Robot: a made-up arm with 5 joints. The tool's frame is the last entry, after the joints.
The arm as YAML. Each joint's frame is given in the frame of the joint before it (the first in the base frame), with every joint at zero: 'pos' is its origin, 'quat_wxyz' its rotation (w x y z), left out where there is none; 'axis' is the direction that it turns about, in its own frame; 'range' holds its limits. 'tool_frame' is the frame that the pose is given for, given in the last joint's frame.
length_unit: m
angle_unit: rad
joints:
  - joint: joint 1
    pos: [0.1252, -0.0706, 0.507]
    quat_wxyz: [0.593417, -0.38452, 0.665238, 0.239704]
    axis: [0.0, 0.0, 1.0]
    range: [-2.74, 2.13]
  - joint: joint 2
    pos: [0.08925, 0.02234, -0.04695]
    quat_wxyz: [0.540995, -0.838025, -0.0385, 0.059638]
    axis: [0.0, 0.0, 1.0]
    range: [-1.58, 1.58]
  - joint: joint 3
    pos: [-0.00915, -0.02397, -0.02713]
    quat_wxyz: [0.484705, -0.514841, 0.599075, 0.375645]
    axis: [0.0, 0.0, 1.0]
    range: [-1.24, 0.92]
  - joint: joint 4
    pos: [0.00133, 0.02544, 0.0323]
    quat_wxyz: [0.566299, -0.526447, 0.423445, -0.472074]
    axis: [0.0, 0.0, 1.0]
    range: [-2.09, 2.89]
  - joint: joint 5
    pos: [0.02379, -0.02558, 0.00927]
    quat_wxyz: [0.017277, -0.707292, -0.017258, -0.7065]
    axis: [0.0, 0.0, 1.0]
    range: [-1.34, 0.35]
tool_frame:
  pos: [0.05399, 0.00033, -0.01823]
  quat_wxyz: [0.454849, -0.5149, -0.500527, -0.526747]
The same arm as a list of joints. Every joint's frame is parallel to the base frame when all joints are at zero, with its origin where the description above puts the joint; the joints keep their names.
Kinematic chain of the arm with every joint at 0, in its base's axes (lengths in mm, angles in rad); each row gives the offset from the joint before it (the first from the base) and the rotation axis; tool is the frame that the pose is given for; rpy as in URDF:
joint 1: xyz 125.2 -70.6 507.0 axis 0.605186 0.775282 -0.180796
joint 2: xyz -46.2 -43.5 -81.5 axis -0.964816 0.247904 0.087601
joint 3: xyz 32.8 17.8 1.2 axis -y
joint 4: xyz 4.9 -32.3 25.0 axis 0.994562 -0.087097 0.057098
joint 5: xyz 8.3 -26.7 -22.9 axis 0.058898 0.031299 -0.997773
tool: xyz 52.6 -5.6 21.2 rpy 1.5708 1.5708 0.0000
Joint limits (rad, base to tool): -2.7400..2.1300 -1.5800..1.5800 -1.2400..0.9200 -2.0900..2.8900 -1.3400..0.3500

